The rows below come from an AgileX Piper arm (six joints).
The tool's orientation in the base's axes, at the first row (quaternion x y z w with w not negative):
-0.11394 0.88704 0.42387 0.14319
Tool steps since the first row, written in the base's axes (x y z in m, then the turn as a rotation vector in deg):
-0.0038 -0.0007 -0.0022 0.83 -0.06 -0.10
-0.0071 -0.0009 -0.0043 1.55 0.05 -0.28
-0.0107 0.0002 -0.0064 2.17 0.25 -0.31
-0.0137 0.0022 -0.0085 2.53 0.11 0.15
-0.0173 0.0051 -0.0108 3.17 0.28 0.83
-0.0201 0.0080 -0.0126 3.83 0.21 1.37
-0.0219 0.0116 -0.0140 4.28 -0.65 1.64
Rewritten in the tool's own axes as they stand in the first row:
0.0044 -0.0008 0.0002 -0.73 -0.38 0.14
0.0082 -0.0013 0.0008 -1.35 -0.67 0.45
0.0122 -0.0010 0.0023 -1.94 -0.77 0.72
0.0156 -0.0003 0.0047 -2.42 -0.64 0.39
0.0195 0.0010 0.0078 -3.27 -0.26 0.22
0.0225 0.0024 0.0107 -4.07 -0.12 -0.05
0.0244 0.0041 0.0140 -4.52 -0.60 -0.82

